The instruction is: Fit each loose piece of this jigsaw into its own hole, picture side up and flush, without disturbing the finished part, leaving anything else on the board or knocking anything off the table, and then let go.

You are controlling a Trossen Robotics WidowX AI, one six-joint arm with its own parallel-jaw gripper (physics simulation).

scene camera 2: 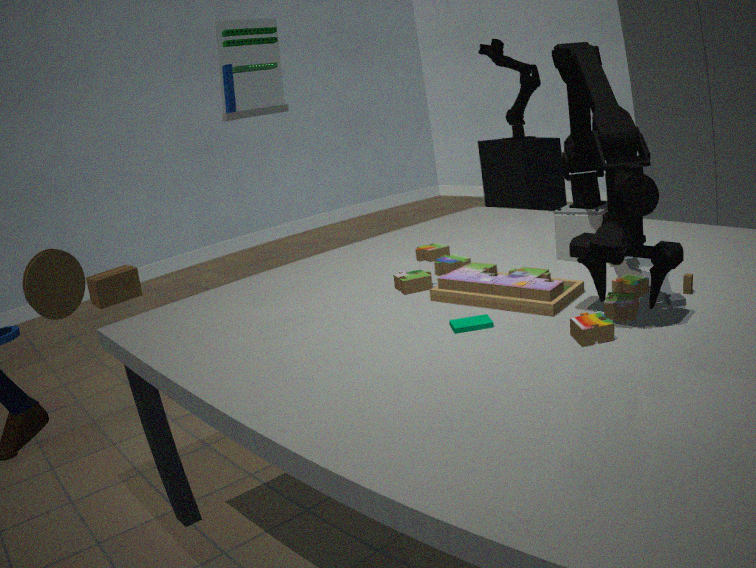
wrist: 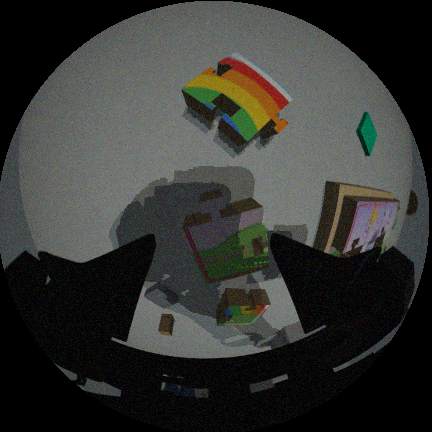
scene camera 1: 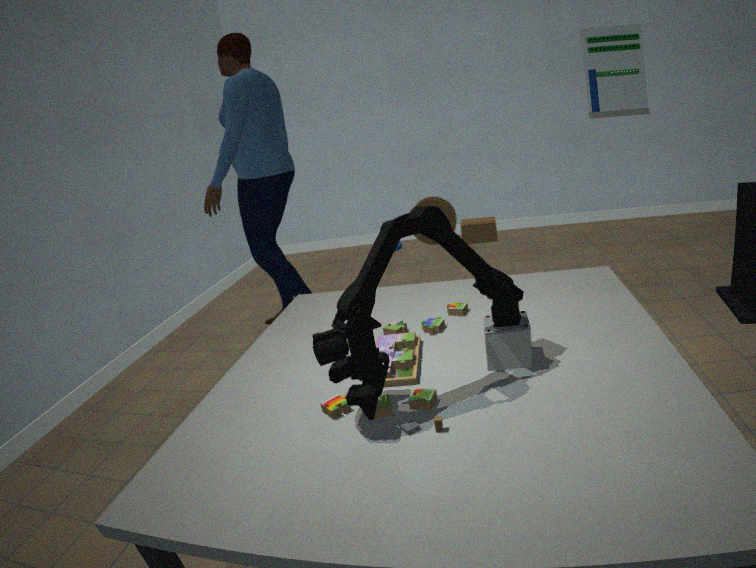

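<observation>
My gripper [scene camera 1: 373,411] [scene camera 2: 627,303] [wrist: 213,239] is open and low, its fingers on either side of a green and lilac edge piece [scene camera 1: 383,406] [scene camera 2: 621,309] [wrist: 227,252]. This piece lies picture side up on the table in the gripper's shadow. A rainbow piece [scene camera 1: 334,404] [scene camera 2: 591,323] [wrist: 235,92] lies to one side, and a green piece with a rainbow corner [scene camera 1: 422,398] [scene camera 2: 629,283] [wrist: 245,314] to the other. More loose pieces [scene camera 1: 456,307] [scene camera 1: 433,324] [scene camera 1: 394,327] lie beyond the framed board [scene camera 1: 401,381] [scene camera 2: 488,300] [wrist: 339,205], which holds the lilac finished part [scene camera 2: 501,280].
A green flat block [scene camera 2: 471,323] [wrist: 367,134] lies beside the board. A small wooden block [scene camera 1: 438,423] [scene camera 2: 688,283] [wrist: 166,324] and a grey block [scene camera 1: 410,427] lie near the gripper. A person [scene camera 1: 256,122] is beyond the table. A second arm [scene camera 2: 524,91] stands in the background.
</observation>
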